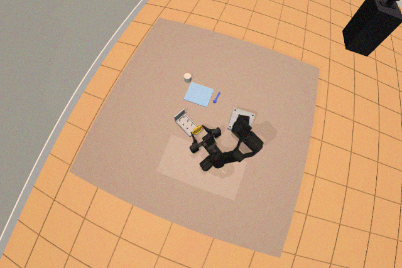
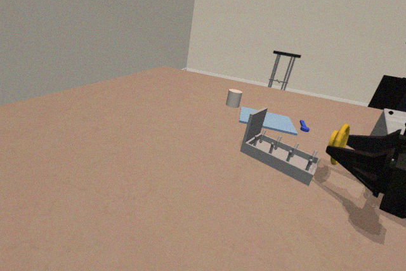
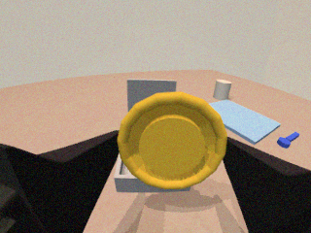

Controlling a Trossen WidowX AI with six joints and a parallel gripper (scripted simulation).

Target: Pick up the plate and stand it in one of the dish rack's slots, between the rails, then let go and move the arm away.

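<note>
The grey dish rack is 60 mm ahead of my gripper tip, 30 mm to the right of it and 50 mm below it. From my gripper tip the other things lie so: blue utensil: 70 mm behind, 240 mm to the right, 60 mm below; light blue mat: 40 mm ahead, 240 mm to the right, 70 mm below; yellow plate: 10 mm behind.
</note>
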